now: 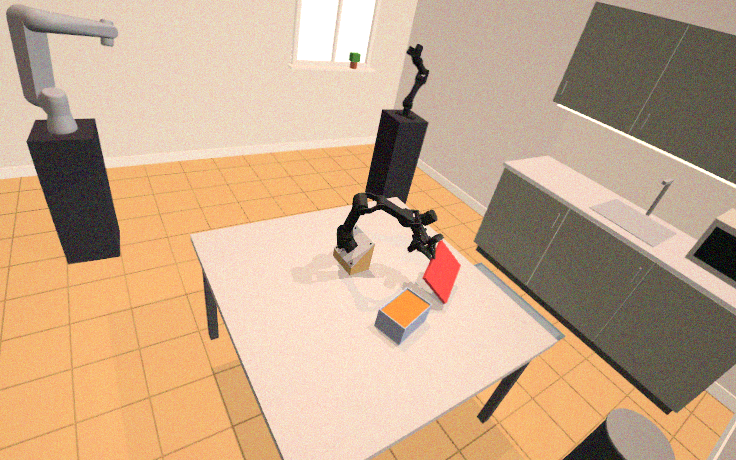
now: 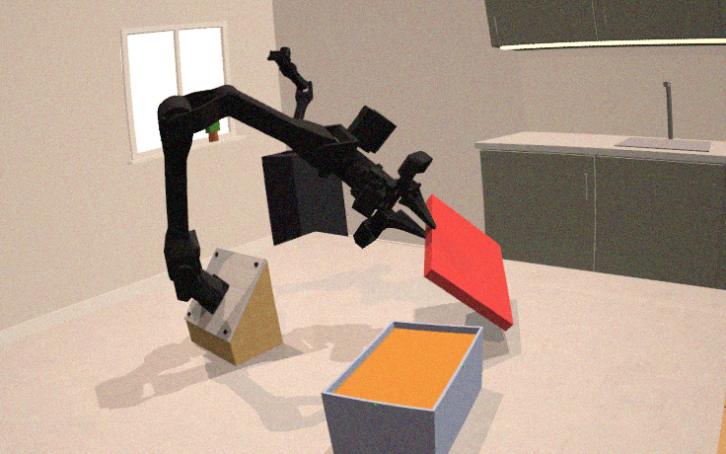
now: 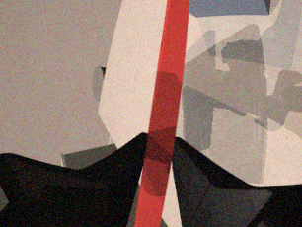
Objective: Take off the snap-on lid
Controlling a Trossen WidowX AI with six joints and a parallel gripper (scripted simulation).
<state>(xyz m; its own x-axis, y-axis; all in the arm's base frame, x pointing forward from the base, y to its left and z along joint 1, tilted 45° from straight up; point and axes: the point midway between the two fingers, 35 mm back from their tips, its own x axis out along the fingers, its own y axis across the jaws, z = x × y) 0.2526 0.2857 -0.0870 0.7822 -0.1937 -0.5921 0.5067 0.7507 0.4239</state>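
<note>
Right now the red lid is 5 cm to the left of my gripper tip, 5 cm below it and 4 cm ahead of it. Round my gripper tip: storage box (22 cm to the right, 15 cm ahead, 13 cm below).
</note>
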